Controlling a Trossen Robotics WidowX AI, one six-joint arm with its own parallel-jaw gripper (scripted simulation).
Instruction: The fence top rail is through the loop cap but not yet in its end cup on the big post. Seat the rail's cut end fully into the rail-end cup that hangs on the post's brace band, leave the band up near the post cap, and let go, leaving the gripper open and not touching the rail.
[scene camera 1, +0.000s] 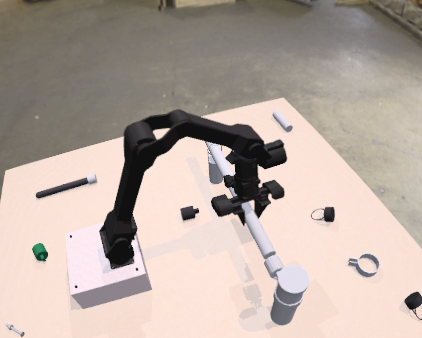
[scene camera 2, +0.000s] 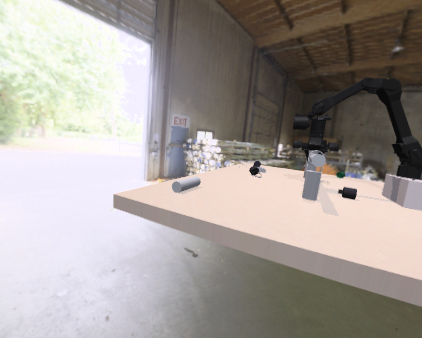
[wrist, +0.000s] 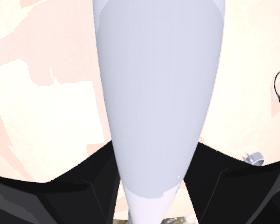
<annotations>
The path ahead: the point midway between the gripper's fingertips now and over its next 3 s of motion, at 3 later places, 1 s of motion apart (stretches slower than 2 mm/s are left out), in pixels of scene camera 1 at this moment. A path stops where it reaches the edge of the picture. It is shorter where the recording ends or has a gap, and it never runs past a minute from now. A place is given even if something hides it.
The gripper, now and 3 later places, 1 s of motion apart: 249, 223; 251, 227; 251, 228; 253, 232
</annotations>
